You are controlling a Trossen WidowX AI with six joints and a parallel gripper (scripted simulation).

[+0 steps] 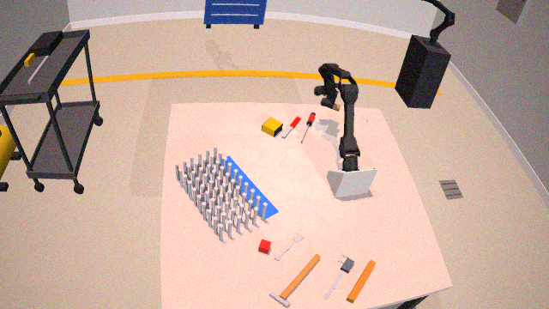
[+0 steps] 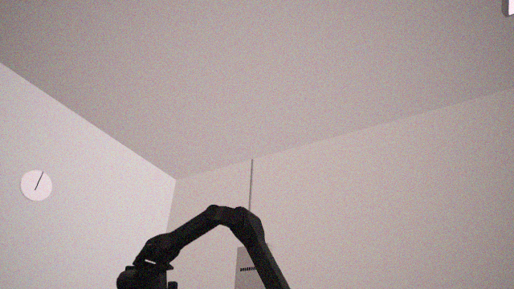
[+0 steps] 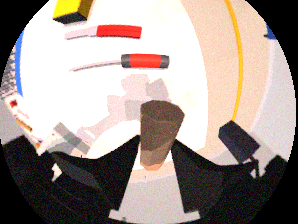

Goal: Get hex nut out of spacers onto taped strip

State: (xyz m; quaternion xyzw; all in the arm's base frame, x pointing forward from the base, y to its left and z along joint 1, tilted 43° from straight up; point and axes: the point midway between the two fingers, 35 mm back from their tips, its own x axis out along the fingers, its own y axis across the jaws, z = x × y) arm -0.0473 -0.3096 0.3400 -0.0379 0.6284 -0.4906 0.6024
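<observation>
Now: gripper tip 90 mm past the brown-handled screwdriver and 60 mm to the right of it. The rest, counted from my gripper tip: blue taped strip 510 mm ahead, 390 mm to the left, 140 mm below; then yellow block 320 mm ahead, 20 mm to the left, 120 mm below; then fork-ended tool 390 mm ahead, 740 mm to the left, 140 mm below.
</observation>
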